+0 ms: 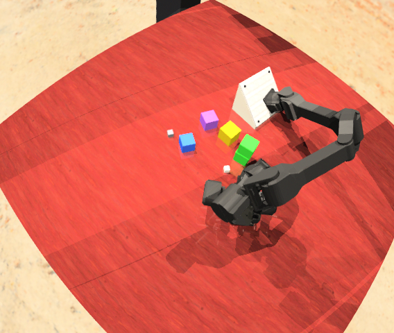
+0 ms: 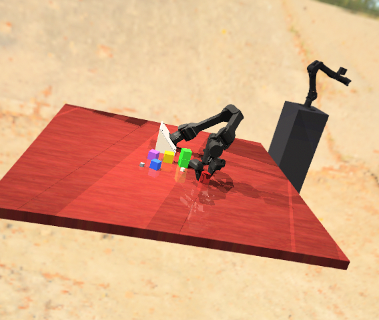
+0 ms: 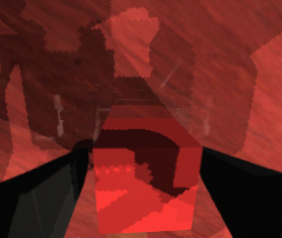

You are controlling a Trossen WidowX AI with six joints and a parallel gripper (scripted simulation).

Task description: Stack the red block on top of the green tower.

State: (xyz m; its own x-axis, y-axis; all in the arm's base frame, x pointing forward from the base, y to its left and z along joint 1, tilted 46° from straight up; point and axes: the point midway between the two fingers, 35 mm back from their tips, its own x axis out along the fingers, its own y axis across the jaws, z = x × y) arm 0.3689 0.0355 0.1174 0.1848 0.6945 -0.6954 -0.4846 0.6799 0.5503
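The yellow cube is 18 cm behind my gripper tip, 15 cm to the right of it and 2 cm above it. From my gripper tip the other things lie so: purple cube: 18 cm behind, 22 cm to the right, 1 cm above; then red block: 1 cm above; then blue cube: 7 cm behind, 22 cm to the right, 1 cm above.
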